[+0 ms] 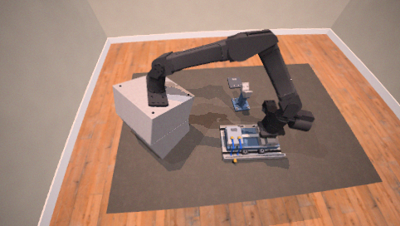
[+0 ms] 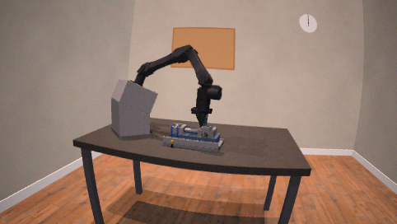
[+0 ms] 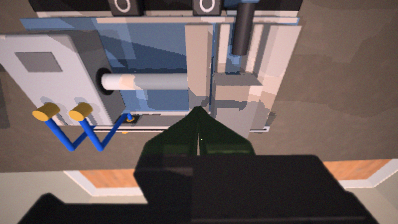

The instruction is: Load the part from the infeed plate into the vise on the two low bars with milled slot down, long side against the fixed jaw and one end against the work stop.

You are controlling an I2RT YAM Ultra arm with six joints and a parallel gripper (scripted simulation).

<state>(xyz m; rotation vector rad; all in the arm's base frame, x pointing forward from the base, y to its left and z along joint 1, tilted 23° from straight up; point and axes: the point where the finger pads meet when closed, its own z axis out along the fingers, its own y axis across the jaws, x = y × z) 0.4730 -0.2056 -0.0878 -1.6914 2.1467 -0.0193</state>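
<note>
My gripper is now 3 cm short of the part, 1 cm to the left of it and 2 cm above it. Also, from my hand: cylinder rod: 5 cm behind, 3 cm to the left, 3 cm below; then moving jaw: 2 cm to the left, 3 cm below; then fixed jaw: 7 cm ahead, 1 cm to the left, 3 cm below.
</note>
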